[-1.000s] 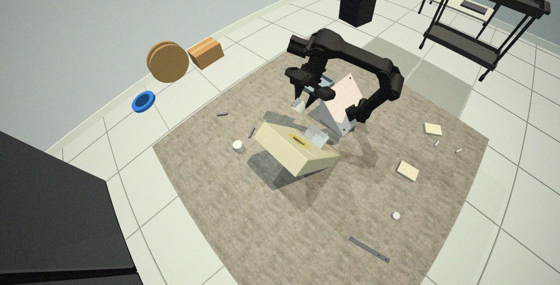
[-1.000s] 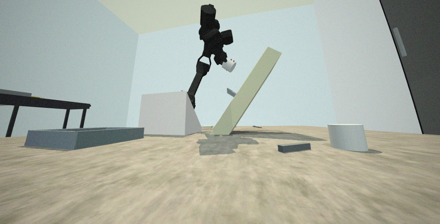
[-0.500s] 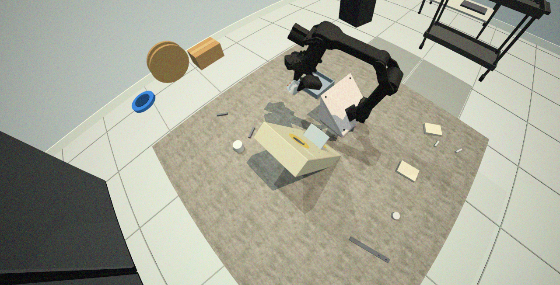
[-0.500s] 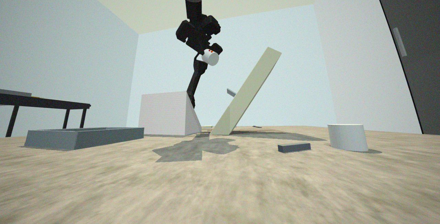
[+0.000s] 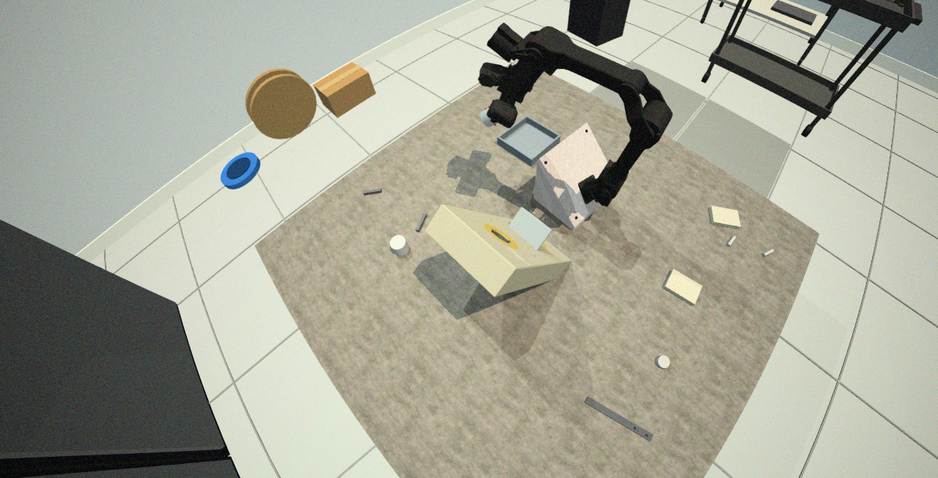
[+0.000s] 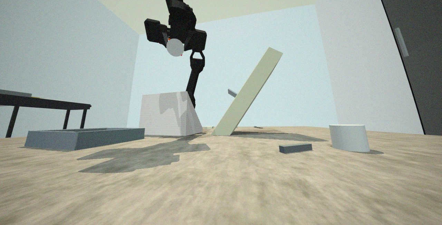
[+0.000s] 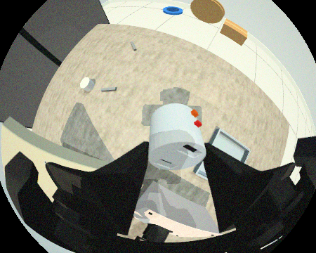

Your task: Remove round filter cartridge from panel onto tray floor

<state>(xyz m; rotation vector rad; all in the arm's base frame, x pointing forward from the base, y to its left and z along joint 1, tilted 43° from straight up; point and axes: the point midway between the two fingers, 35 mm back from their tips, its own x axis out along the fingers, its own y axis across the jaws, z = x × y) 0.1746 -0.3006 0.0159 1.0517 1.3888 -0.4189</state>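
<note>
Right now my gripper tip is 180 mm past the grey-blue tray, 70 mm to the left of it and 250 mm above it. Round my gripper tip: white round filter cartridge: right at my gripper tip; then cream service panel: 160 mm ahead, 280 mm to the left, 90 mm below.
</note>
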